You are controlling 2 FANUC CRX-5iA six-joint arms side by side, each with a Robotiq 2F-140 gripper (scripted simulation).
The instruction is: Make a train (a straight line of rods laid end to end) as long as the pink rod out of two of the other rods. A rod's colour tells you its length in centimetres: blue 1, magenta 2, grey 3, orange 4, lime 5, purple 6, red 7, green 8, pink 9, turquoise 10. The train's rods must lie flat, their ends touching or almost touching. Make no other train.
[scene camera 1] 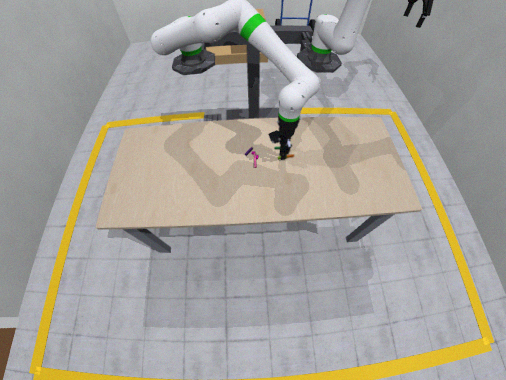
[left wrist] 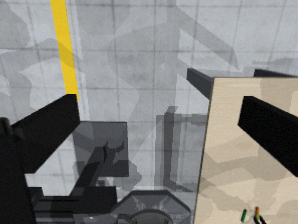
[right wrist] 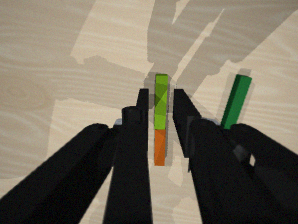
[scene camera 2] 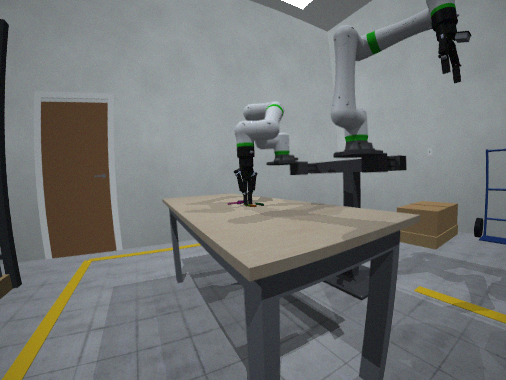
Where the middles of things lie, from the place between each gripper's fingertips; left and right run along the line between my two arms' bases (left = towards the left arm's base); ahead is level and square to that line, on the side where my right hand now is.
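Labels:
Counted from my right hand, the green rod [right wrist: 241,84] is 40 mm below and 70 mm behind.
For my left hand [scene camera 2: 452,77] I find the green rod 540 mm below it, and the rod is also 520 mm ahead of that hand and 760 mm to the right of it.

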